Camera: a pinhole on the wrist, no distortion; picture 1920 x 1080 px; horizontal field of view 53.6 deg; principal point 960.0 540.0 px. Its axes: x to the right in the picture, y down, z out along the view. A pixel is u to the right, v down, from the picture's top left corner.
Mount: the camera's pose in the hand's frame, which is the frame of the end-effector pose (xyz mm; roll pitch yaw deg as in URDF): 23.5 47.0 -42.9 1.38 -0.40 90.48
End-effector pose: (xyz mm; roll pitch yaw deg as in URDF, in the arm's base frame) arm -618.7 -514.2 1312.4 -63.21 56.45 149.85
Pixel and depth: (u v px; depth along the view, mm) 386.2 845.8 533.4
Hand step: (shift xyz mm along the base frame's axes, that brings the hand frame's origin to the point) -406.2 -209.5 220.8
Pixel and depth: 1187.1 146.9 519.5
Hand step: -390.6 -318.2 -53.5
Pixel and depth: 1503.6 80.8 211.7
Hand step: -123.3 -157.3 -76.8
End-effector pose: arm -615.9 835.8 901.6 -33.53 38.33 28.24
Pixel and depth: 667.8 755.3 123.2
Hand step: 5.5 79.1 33.0
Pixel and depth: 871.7 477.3 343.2
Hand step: 68.0 251.8 156.7
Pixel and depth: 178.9 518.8 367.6
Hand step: 163.0 189.5 234.3
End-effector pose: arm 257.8 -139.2 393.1 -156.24 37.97 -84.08
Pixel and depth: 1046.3 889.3 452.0
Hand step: 77.2 295.3 -286.8
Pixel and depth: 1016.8 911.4 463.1
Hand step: 86.9 306.6 -288.4
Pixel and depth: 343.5 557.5 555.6
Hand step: 306.2 260.7 -345.9
